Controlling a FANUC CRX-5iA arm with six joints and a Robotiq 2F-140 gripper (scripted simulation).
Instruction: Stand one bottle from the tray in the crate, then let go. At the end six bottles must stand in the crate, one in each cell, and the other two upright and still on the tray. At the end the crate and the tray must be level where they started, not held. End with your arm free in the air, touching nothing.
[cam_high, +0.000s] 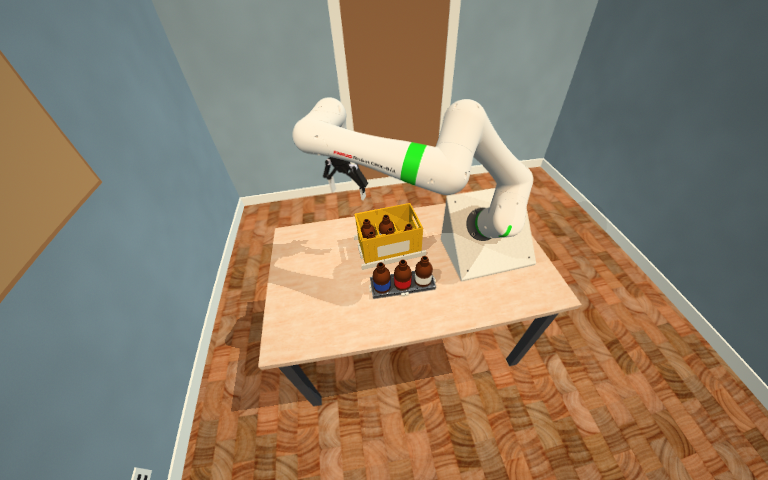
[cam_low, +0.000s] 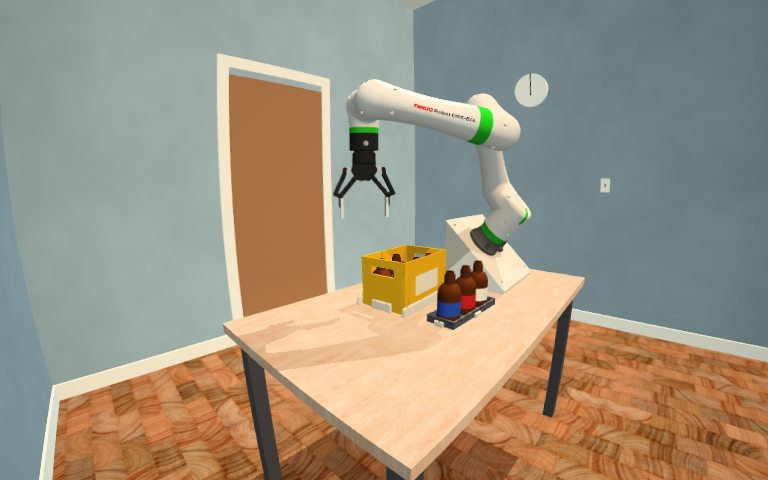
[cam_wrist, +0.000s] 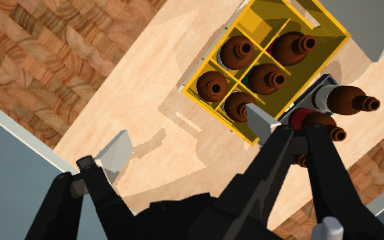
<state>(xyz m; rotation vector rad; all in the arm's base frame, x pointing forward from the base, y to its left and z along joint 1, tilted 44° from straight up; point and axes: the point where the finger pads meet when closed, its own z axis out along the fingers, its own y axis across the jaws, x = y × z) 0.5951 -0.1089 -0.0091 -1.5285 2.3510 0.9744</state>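
Right now the blue-labelled bottle is 270 mm to the left of my hand, 240 mm below it and 120 mm behind it. The rest, counted from my hand: yellow crate 240 mm below, 160 mm behind, 30 mm to the left; then dark tray 310 mm below, 260 mm to the left, 210 mm behind.
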